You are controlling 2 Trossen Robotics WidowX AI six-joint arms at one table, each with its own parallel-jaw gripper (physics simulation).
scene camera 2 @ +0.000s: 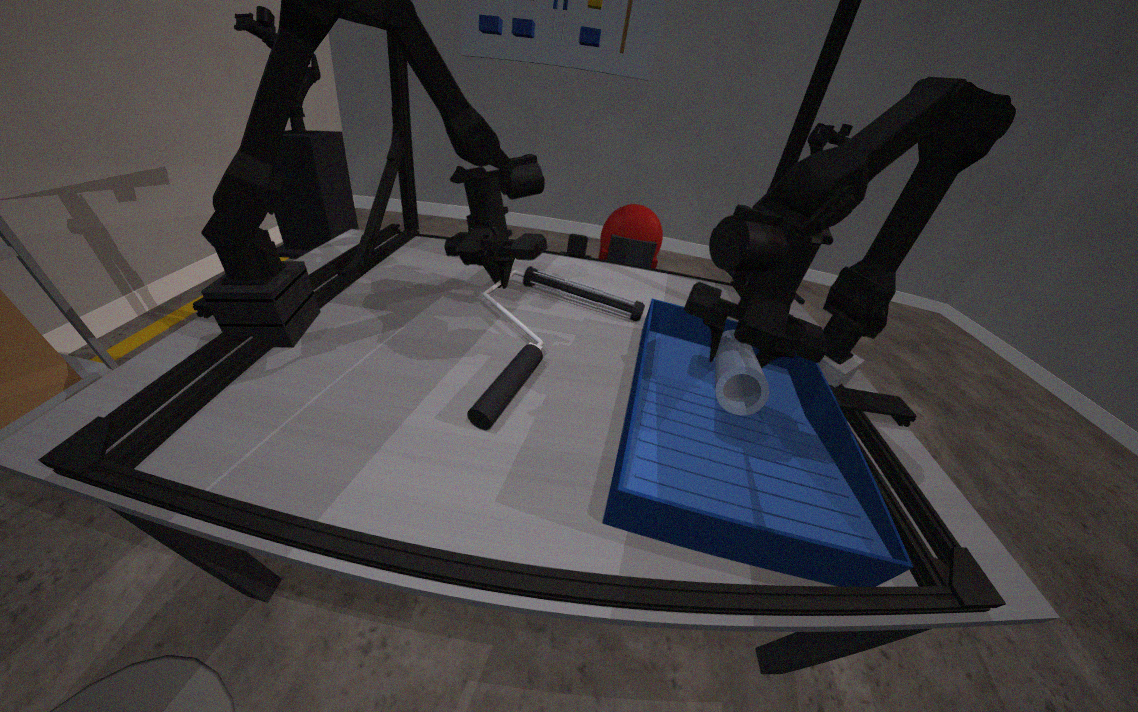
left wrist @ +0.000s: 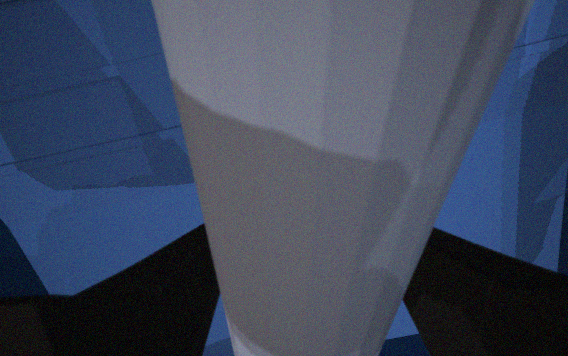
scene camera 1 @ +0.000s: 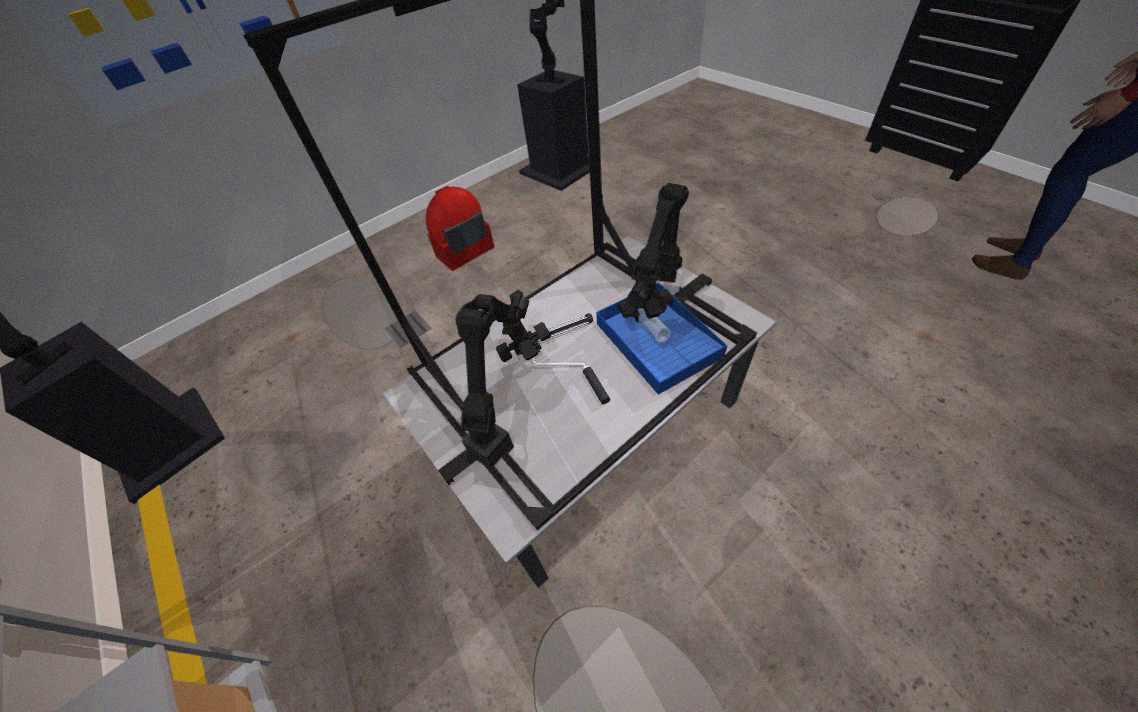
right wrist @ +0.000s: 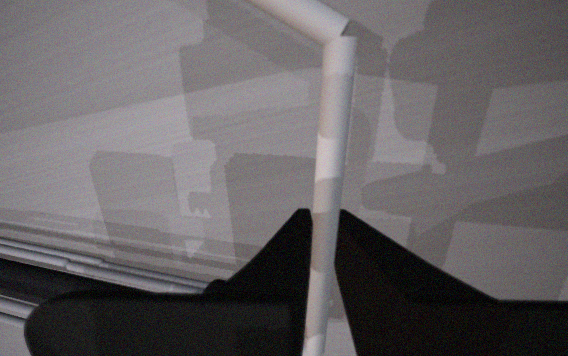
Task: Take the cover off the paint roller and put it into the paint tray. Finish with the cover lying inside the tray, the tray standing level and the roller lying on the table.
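Places are measured from the left arm's base along level axes (x ahead, y left, z up), in millimetres.
Pixels of known places: right gripper, fingertip midpoint: (scene camera 2: 502,287) (right wrist: 320,221); left arm's base, origin of the base link: (scene camera 2: 830,349) (scene camera 1: 667,276); right arm's base, origin of the base link: (scene camera 2: 255,274) (scene camera 1: 484,436).
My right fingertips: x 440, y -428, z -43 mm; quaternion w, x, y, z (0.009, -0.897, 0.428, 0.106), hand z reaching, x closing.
For each thing: its top centre in the pictures, then the offset to it from my right fingertips. "spot": a spot on its surface instead.
- blue tray, middle of its top: (scene camera 2: 746,391) (scene camera 1: 659,328) dx -154, dy +430, dz +54 mm
- bare dark cage, middle of its top: (scene camera 2: 583,288) (scene camera 1: 561,326) dx -131, dy +81, dz +19 mm
- black rail frame, surface spot: (scene camera 2: 503,577) spot: dx +185, dy +472, dz +9 mm
The whitish tubular cover (scene camera 1: 659,331) (scene camera 2: 741,386) (left wrist: 310,200) is inside the outline of the blue tray (scene camera 1: 692,373) (scene camera 2: 738,541), low over its floor; whether it touches the floor is unclear. My left gripper (scene camera 1: 642,315) (scene camera 2: 738,348) (left wrist: 302,224) is shut on the cover, a finger on each side. The tray looks level on the table. The roller lies on the table: its black handle (scene camera 1: 596,384) (scene camera 2: 505,386), bent white rod (scene camera 2: 513,317) (right wrist: 336,110) and bare dark cage (scene camera 1: 566,327) (scene camera 2: 583,291) (right wrist: 30,280). My right gripper (scene camera 1: 531,356) (scene camera 2: 503,281) (right wrist: 320,221) is shut on the white rod.
A black rail frame (scene camera 1: 637,436) (scene camera 2: 503,577) runs round the table edge, close to the tray's right side. The roller's cage ends just left of the tray's back left corner. A red helmet (scene camera 1: 457,226) (scene camera 2: 631,226) is behind the table.
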